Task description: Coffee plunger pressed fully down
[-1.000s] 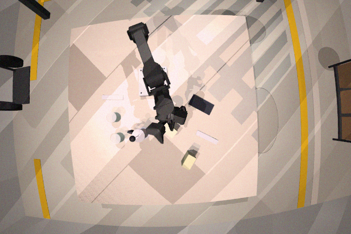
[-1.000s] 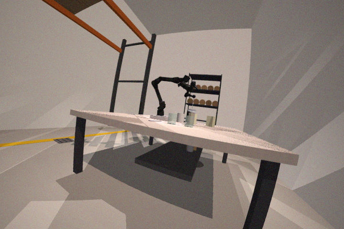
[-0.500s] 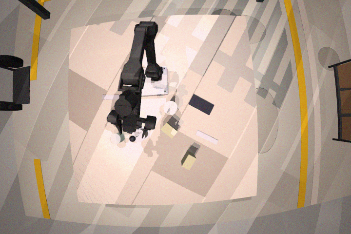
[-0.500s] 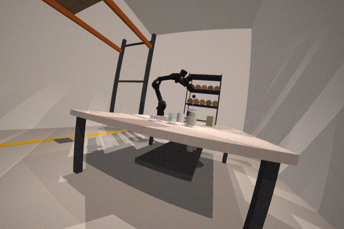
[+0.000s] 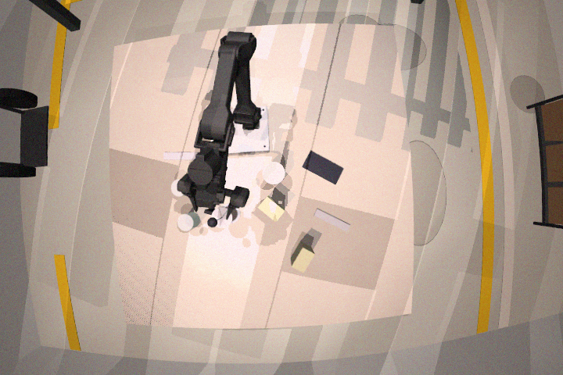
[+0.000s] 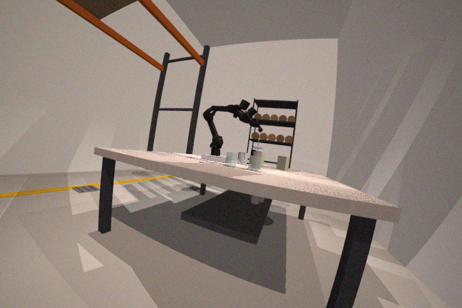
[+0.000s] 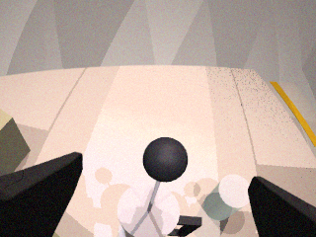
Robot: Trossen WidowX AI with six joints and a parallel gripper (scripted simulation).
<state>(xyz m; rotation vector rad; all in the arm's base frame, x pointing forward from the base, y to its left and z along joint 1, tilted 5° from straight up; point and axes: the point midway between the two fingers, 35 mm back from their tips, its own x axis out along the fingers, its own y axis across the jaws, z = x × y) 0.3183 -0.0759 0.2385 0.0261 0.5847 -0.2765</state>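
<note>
Now: the coffee press 20 mm ahead of my gripper tip, 20 mm to the right of it and 160 mm below it. Also, from my gripper tip: dark slab 140 mm behind, 360 mm to the left, 280 mm below; then white cup 120 mm behind, 170 mm to the left, 230 mm below.
</note>
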